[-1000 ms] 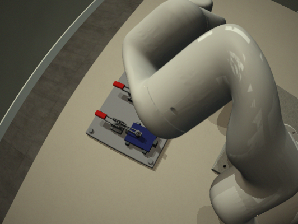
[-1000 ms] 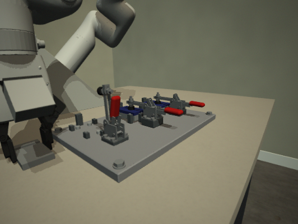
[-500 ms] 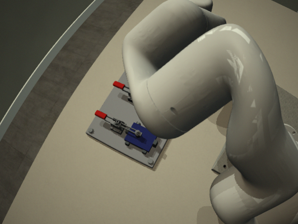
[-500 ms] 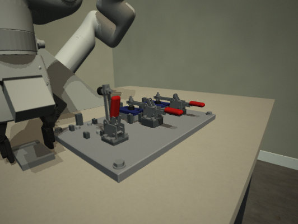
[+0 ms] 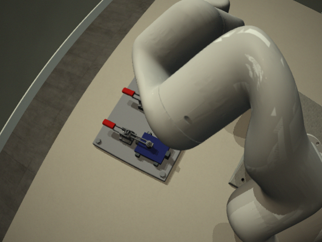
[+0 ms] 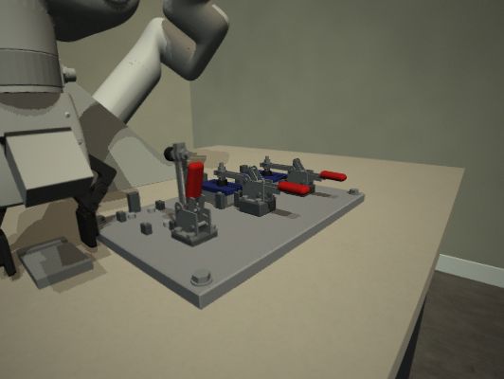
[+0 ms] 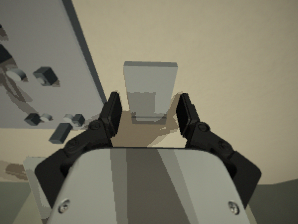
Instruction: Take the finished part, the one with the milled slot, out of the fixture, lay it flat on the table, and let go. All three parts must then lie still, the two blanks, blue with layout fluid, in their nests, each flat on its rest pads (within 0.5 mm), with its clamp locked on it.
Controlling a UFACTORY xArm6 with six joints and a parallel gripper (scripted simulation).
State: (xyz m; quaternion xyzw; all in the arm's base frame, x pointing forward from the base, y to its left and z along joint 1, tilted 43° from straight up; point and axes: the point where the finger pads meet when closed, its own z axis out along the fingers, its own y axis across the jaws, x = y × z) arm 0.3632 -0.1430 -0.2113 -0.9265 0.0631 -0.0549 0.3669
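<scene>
The grey finished part is 2 cm below my hand and 1 cm behind it. Also, from my hand: blue blank (34 cm to the left, 4 cm ahead, 1 cm above); then grey fixture plate (22 cm to the left, 8 cm ahead, 1 cm below).
</scene>
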